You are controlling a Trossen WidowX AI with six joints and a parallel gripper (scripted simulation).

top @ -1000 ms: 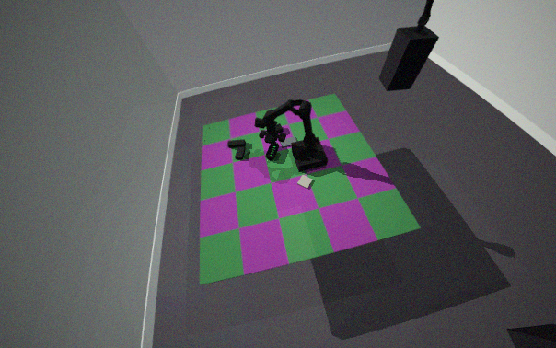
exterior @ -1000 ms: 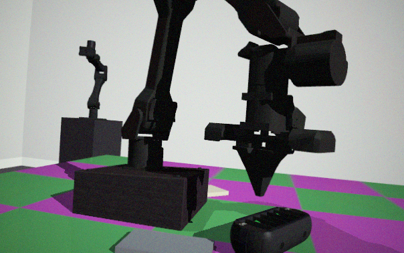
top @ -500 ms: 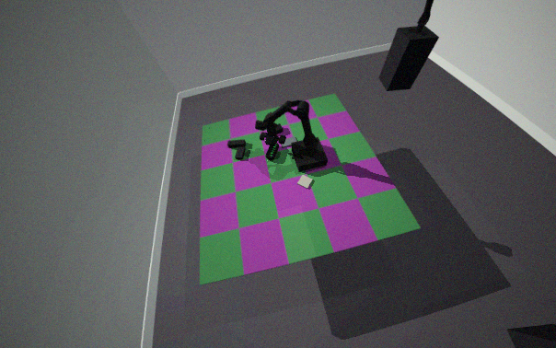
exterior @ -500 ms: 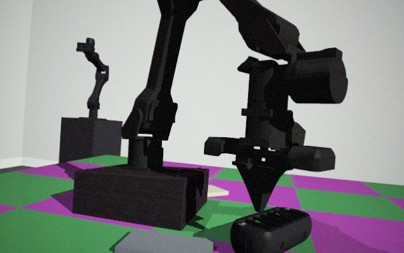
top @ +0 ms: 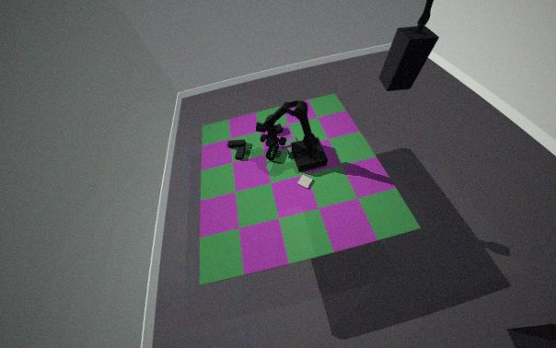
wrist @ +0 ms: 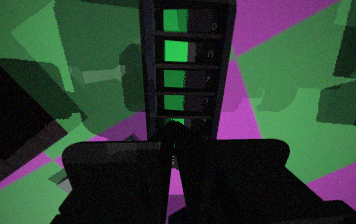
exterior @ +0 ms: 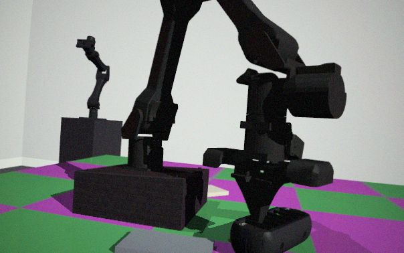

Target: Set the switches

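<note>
My gripper tip is now 110 mm past the flat grey plate, 60 mm to the left of it and 40 mm above it. Round my gripper tip: cream tile: 300 mm to the left, 200 mm behind, 40 mm below.
</note>
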